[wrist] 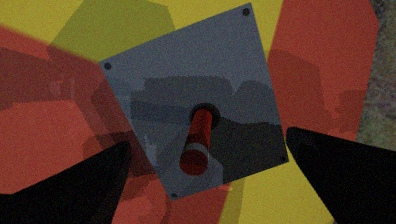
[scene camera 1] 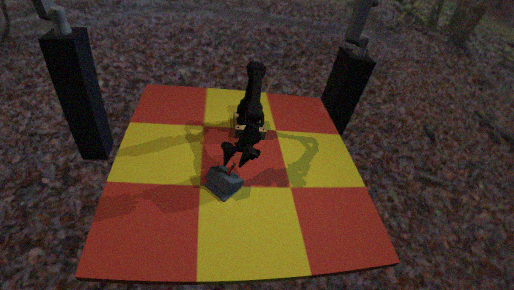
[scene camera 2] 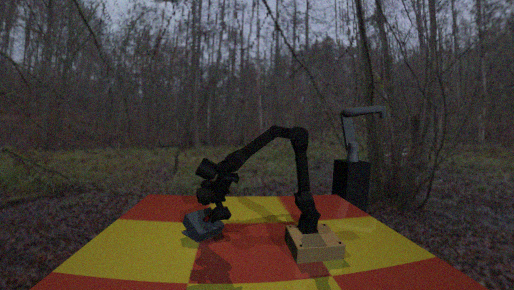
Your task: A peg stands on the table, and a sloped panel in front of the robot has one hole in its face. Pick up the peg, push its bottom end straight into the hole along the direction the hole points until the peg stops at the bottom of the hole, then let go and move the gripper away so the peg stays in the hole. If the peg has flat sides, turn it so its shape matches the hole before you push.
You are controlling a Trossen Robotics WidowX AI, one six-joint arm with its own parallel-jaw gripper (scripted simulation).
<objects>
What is my gripper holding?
Nothing.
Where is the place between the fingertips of my gripper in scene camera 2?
208, 213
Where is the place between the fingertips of my gripper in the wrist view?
At 209, 142
</objects>
